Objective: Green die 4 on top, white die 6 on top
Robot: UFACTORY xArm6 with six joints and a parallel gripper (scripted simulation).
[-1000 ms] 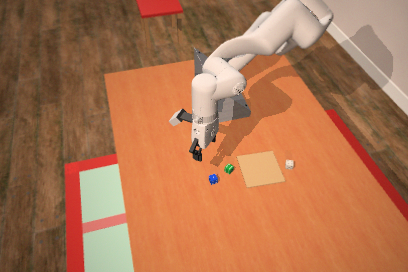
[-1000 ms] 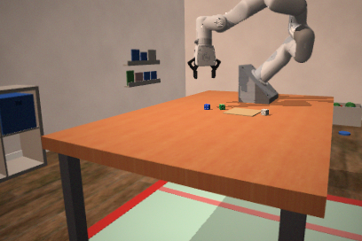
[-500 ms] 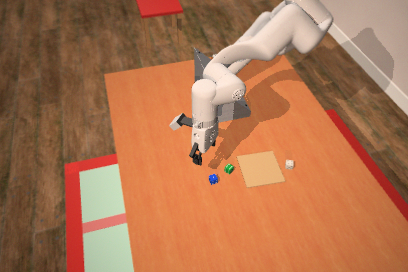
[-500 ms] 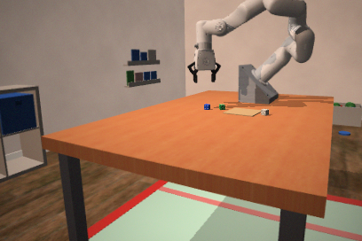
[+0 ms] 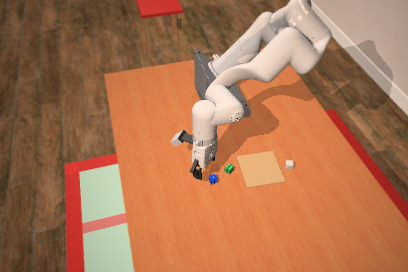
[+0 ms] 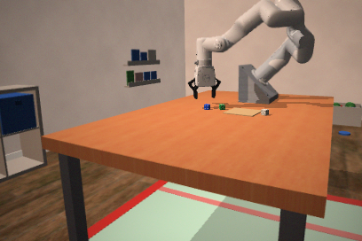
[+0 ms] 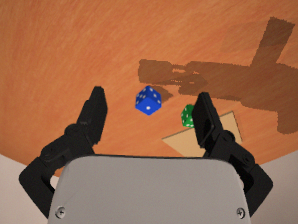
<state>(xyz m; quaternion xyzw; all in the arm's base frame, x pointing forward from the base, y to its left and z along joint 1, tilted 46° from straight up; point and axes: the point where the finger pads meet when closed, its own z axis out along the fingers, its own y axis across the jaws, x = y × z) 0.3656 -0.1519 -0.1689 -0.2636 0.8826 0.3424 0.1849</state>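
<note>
The blue die lies 3 cm ahead of my hand, 2 cm to the left of it and 5 cm below it. From my hand the other things lie so: tan mat 5 cm ahead, 20 cm to the left, 6 cm below; then green die 1 cm ahead, 9 cm to the left, 5 cm below; then white die 8 cm ahead, 30 cm to the left, 5 cm below.
</note>
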